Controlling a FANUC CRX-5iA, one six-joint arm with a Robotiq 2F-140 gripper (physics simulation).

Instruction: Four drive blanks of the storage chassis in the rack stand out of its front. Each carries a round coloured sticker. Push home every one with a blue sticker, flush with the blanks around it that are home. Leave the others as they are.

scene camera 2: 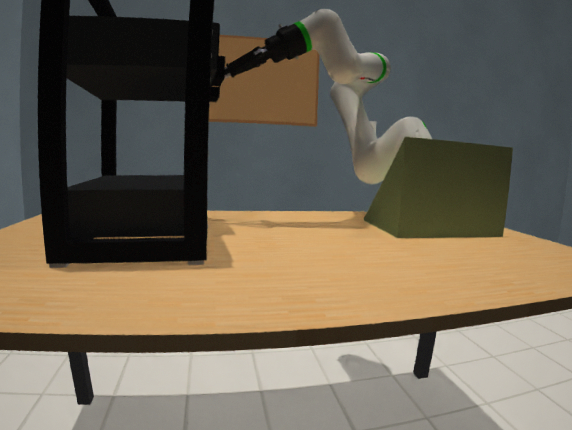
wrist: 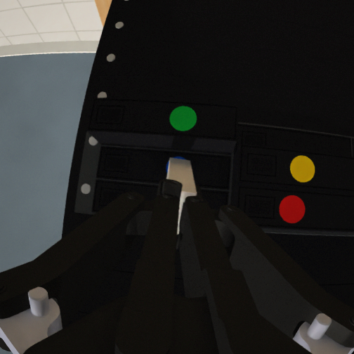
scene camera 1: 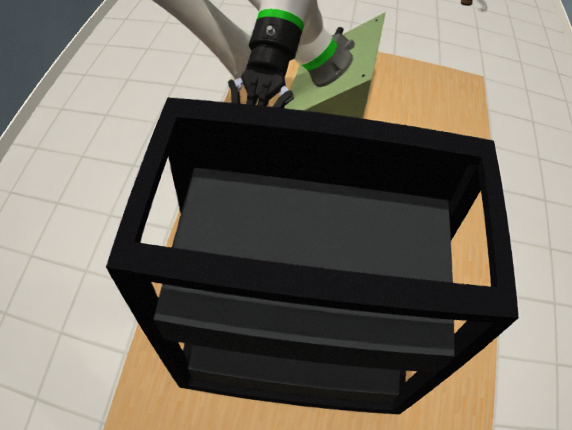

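The storage chassis (scene camera 1: 315,225) (scene camera 2: 130,42) sits in the black rack (scene camera 1: 300,277) (scene camera 2: 197,150). In the wrist view, the blue-stickered blank (wrist: 210,165) is set back below the green-stickered blank (wrist: 145,116), which stands out. It looks level with the blank below it. The yellow-stickered blank (wrist: 302,169) and red-stickered blank (wrist: 292,209) are stacked in the column to the right and stand out. My gripper (scene camera 2: 228,73) (wrist: 176,175) is shut and empty. Its pale tips cover most of the blue sticker; whether they touch the blank is unclear. In scene camera 1 the rack's top rail hides the tips.
The rack stands on the wooden table (scene camera 1: 430,100) (scene camera 2: 300,280). A second chassis (scene camera 2: 125,210) sits low in it. The arm is mounted on a green wedge-shaped base (scene camera 1: 345,90) (scene camera 2: 450,190). The chassis's other column adjoins the blue-stickered blank's right end.
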